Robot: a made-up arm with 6 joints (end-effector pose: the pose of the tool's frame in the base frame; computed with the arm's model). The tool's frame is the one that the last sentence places. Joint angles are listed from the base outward.
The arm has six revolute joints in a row. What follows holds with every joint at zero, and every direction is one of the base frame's.
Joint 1 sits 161.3 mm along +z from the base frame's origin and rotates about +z.
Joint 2 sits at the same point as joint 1 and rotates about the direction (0.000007, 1, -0.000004).
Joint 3 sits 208.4 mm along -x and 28.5 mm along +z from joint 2 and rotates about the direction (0.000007, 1, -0.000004).
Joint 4 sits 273.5 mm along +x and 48.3 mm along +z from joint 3 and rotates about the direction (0.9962, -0.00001, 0.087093).
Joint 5 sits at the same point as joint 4 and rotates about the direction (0.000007, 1, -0.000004).
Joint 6 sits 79.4 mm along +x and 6.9 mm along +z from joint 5 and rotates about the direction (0.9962, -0.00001, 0.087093).
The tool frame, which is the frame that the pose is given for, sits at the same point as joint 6; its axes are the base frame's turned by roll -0.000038, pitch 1.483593 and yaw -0.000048 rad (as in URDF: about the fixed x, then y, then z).
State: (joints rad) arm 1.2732 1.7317 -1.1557 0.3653 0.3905 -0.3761
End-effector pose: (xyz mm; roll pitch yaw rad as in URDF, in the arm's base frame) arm 97.8 355.9 194.3 3.0365 0.7193 -1.8208
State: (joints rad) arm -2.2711 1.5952 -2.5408 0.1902 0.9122 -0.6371
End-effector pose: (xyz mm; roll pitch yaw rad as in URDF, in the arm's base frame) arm -140.8 -185.6 629.1 -1.3253 1.0180 2.8027
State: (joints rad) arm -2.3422 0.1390 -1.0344 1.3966 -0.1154 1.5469
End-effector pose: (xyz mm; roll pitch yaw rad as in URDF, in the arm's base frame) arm 12.0 25.3 528.8 0.0153 -0.5780 0.5624
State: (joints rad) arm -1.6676 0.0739 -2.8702 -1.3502 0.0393 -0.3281
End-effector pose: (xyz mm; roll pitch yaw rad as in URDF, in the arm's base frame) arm 50.7 553.9 273.2 1.3025 0.1136 3.0534
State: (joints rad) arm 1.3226 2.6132 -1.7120 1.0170 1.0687 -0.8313
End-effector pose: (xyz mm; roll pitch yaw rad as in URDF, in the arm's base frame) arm 41.0 403.9 4.2 2.3066 0.1194 -1.7052
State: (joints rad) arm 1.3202 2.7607 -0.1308 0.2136 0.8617 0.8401
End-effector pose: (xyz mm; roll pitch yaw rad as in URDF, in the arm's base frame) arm -34.0 -81.0 55.9 -1.2821 -0.5305 2.5751
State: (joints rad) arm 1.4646 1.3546 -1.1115 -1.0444 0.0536 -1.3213
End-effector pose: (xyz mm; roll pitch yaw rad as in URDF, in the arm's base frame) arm 39.6 336.2 337.5 -1.8307 -0.7858 0.0326
